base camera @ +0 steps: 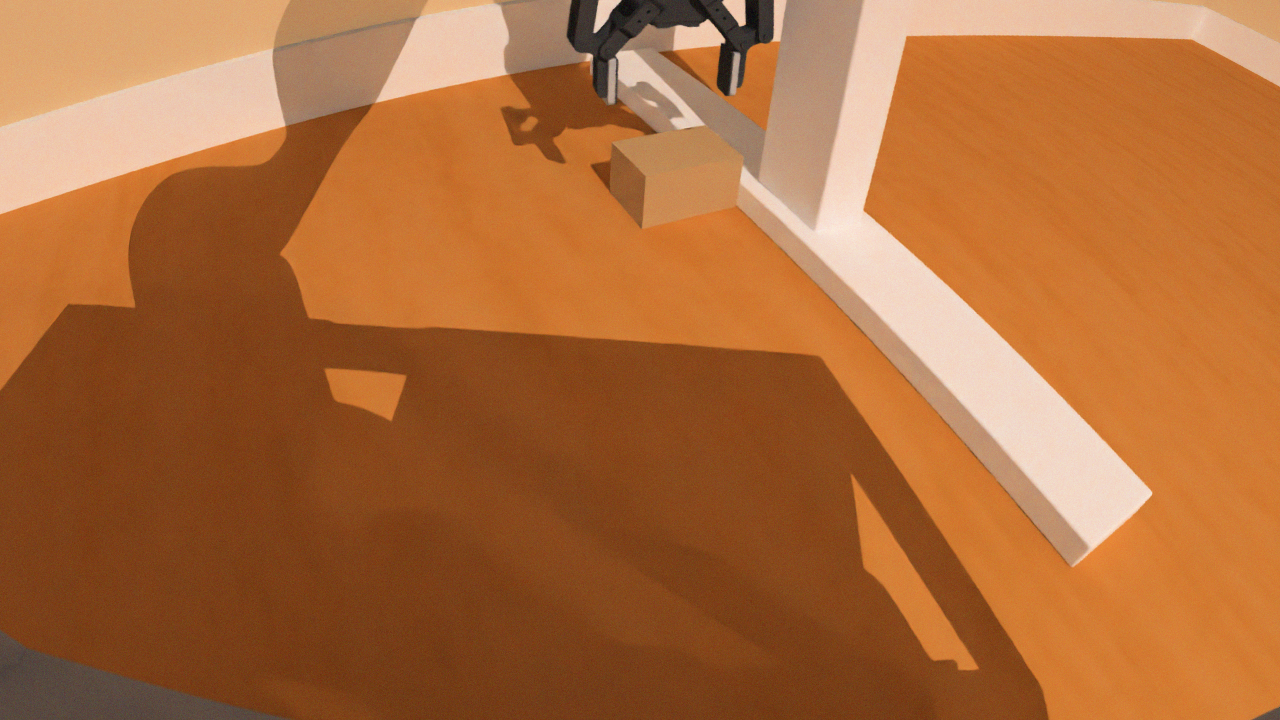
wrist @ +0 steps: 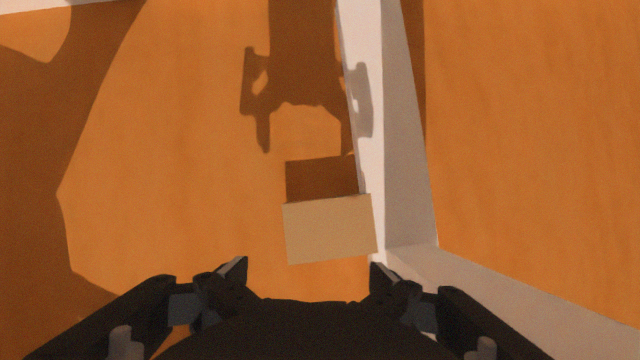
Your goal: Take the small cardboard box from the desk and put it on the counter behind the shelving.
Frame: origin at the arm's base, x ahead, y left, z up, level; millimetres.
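Seen in the pictures: gripper, fingertip midpoint: (base camera: 668, 95) (wrist: 309, 273).
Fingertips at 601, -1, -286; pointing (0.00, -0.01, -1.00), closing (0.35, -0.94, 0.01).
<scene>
Offsets run from my fingertips to a thing's top centre, as dx, dy, dz. "pt": to the spot under its first point.
The small cardboard box {+27, -11, -61} (base camera: 676, 179) (wrist: 330, 229) lies on the wooden floor, right beside the white foot of a desk leg. My gripper (base camera: 669, 82) (wrist: 309, 273) is open and empty. It hangs above the floor, higher than the box; in the wrist view the box shows just ahead of the fingertips, a little right of the middle between them. The desk top, the counter and the shelving do not show in either view.
The white foot bar (base camera: 975, 358) (wrist: 367, 100) runs along the box's right side. The upright white leg {pt -28, -113, +18} (base camera: 827, 107) rises from it, close to the gripper's right in the base view. A white baseboard (base camera: 179, 129) runs along the wall at the back. Robot shadows fall across the floor.
</scene>
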